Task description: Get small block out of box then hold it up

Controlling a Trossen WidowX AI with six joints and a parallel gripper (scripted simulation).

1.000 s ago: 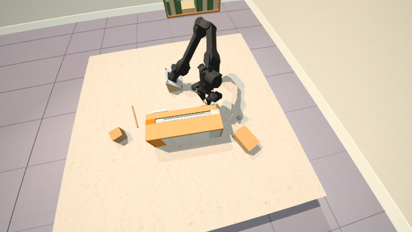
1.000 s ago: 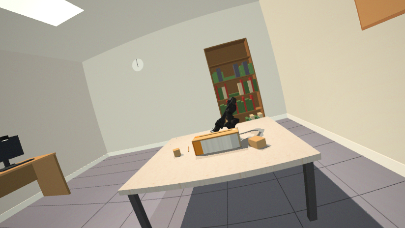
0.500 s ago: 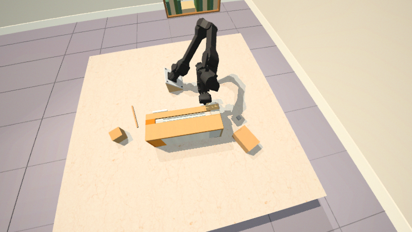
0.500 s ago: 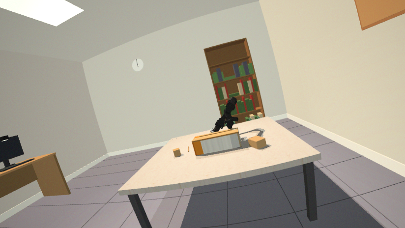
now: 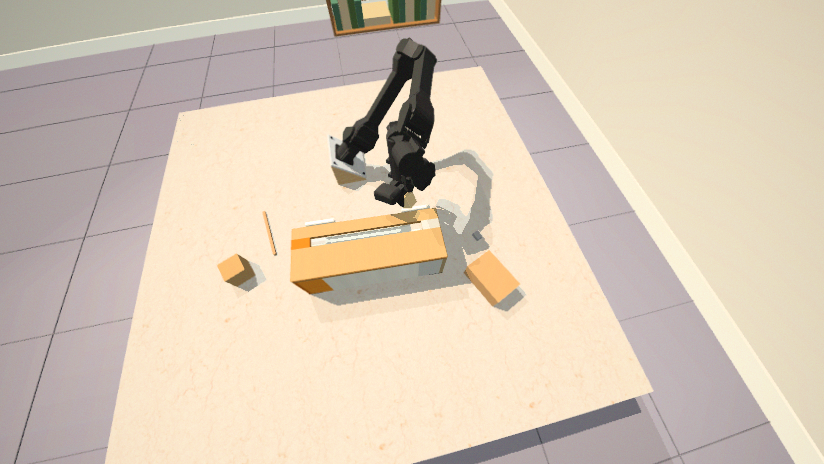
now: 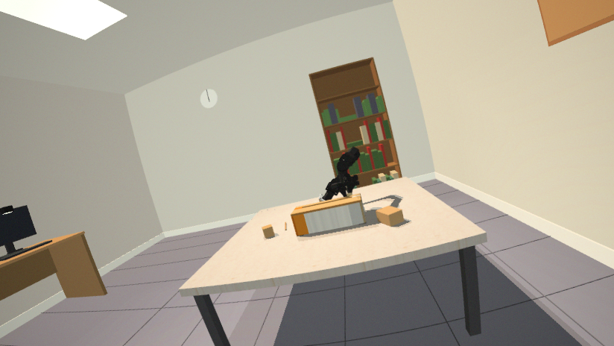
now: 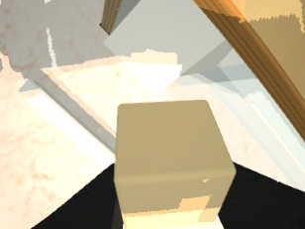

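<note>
Now: the small tan block 10 mm to the left of my gripper tip and 10 mm above it. Also, from my gripper tip: clear-fronted box (80 mm ahead, 120 mm to the right, 40 mm below); small grey block (90 mm ahead, 210 mm to the left, 90 mm below); larger tan block (240 mm ahead, 200 mm to the left, 70 mm below).
</note>
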